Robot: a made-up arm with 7 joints. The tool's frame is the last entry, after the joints.
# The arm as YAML. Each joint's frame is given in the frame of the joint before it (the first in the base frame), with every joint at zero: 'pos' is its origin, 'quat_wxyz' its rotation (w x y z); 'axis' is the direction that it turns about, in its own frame. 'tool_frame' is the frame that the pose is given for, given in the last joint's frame.
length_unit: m
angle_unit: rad
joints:
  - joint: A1
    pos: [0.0, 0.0, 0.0]
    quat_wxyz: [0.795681, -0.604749, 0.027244, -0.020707]
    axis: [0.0, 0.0, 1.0]
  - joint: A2
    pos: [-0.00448, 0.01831, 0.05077]
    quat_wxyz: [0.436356, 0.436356, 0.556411, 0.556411]
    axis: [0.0, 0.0, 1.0]
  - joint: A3
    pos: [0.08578, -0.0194, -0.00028]
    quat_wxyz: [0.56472, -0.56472, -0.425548, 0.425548]
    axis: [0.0, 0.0, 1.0]
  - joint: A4
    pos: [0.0, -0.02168, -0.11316]
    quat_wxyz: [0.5, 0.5, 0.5, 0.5]
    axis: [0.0, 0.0, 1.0]
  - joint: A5
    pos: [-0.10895, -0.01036, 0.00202]
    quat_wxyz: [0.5, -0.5, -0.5, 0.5]
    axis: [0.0, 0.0, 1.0]
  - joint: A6
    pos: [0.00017, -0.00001, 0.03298]
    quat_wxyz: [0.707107, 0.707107, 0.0, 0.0]
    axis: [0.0, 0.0, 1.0]
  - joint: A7
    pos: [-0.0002, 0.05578, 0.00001]
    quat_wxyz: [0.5, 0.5, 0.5, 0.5]
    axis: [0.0, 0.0, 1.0]
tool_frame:
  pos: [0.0, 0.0, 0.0]
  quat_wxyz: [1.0, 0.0, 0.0, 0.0]
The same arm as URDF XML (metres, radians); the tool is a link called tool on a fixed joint. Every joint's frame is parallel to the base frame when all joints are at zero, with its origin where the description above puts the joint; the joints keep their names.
<robot name="arm">
<joint name="A1" type="continuous"><parent link="base"/><child link="link1"/><origin xyz="0.0000 0.0000 0.0000"/><axis xyz="0.068403 0.961235 0.26711"/></joint>
<joint name="A2" type="continuous"><parent link="link1"/><child link="link2"/><origin xyz="-0.0010 0.0540 -0.0040"/><axis xyz="0.968889 -0.0002 -0.247497"/></joint>
<joint name="A3" type="continuous"><parent link="link2"/><child link="link3"/><origin xyz="-0.0220 0.0050 -0.0850"/><axis xyz="0.247497 -0.0001 0.968889"/></joint>
<joint name="A4" type="continuous"><parent link="link3"/><child link="link4"/><origin xyz="-0.0070 0.0000 -0.1150"/><axis xyz="0.0002 1 0"/></joint>
<joint name="A5" type="continuous"><parent link="link4"/><child link="link5"/><origin xyz="0.1030 0.0020 -0.0370"/><axis xyz="0.968889 -0.0002 -0.247497"/></joint>
<joint name="A6" type="continuous"><parent link="link5"/><child link="link6"/><origin xyz="0.0320 0.0000 -0.0080"/><axis xyz="0.0002 1 0"/></joint>
<joint name="A7" type="continuous"><parent link="link6"/><child link="link7"/><origin xyz="0.0540 0.0000 -0.0140"/><axis xyz="0.247497 -0.0001 0.968889"/></joint>
<joint name="tool_fixed" type="fixed"><parent link="link7"/><child link="tool"/><origin xyz="0.0000 0.0000 0.0000" rpy="0.0000 0.2501 -0.0002"/></joint>
<link name="base"/>
<link name="link1"/>
<link name="link2"/>
<link name="link3"/>
<link name="link4"/>
<link name="link5"/>
<link name="link6"/>
<link name="link7"/>
<link name="tool"/>
</robot>

